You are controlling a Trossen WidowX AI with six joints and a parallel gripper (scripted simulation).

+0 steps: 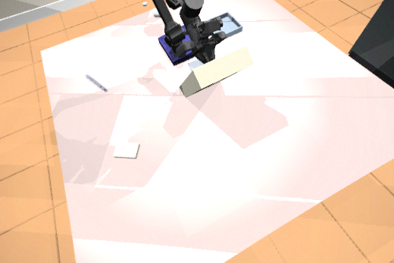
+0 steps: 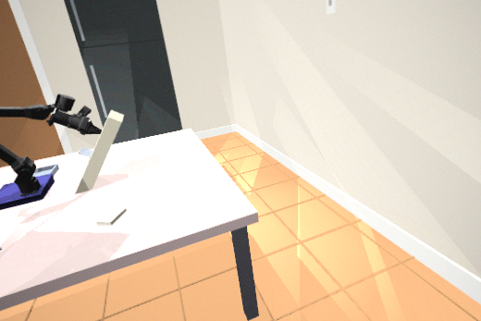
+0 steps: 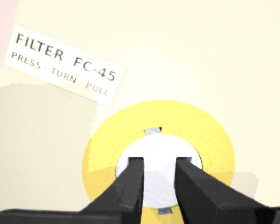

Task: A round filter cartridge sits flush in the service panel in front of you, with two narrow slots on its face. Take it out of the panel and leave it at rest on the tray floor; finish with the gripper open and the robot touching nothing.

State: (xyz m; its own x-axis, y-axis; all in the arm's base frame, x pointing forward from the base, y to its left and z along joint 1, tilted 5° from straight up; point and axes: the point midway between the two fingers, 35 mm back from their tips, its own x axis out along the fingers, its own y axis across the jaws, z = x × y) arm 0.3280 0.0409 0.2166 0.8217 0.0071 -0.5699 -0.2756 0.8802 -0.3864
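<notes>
My gripper tip is 10 mm short of the round white filter cartridge and 10 mm above it. From my gripper tip the other things lie so: cream service panel 40 mm behind, 80 mm below; white card 40 mm ahead, 400 mm to the right, 230 mm below; light blue tray 430 mm behind, 260 mm to the left, 220 mm below.
</notes>
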